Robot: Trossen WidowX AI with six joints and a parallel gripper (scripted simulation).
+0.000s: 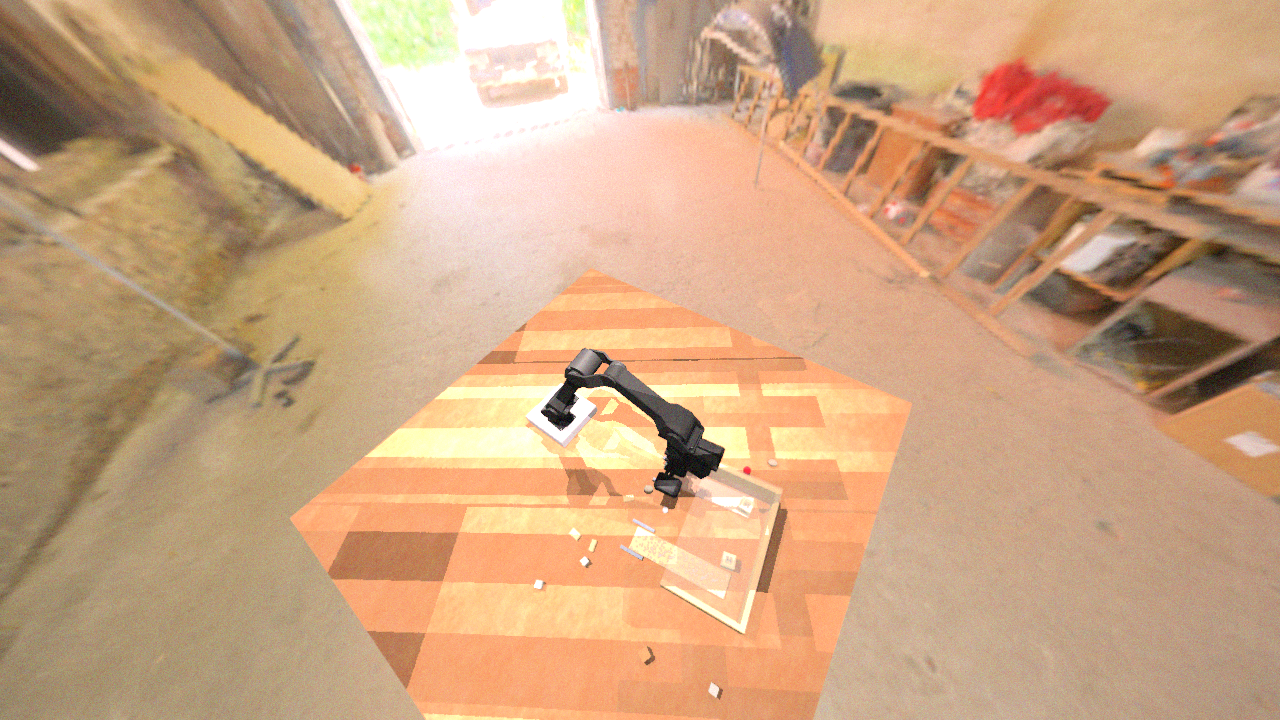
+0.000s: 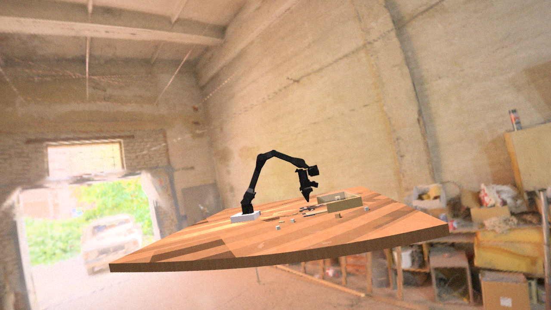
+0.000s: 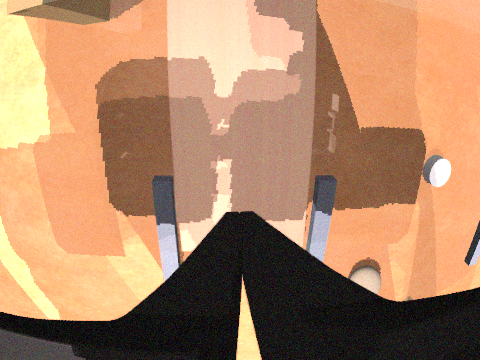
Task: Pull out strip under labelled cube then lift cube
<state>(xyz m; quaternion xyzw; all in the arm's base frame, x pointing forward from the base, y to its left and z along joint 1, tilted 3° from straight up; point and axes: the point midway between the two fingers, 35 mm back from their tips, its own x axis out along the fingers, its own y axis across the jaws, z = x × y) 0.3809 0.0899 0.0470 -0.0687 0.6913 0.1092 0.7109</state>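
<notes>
Now: the strip 8 cm ahead of my gripper tip, 3 cm below it and 2 cm to the left of it. From my gripper tip the other things lie so: red bit: 14 cm ahead, 13 cm to the left, 3 cm below.
</notes>
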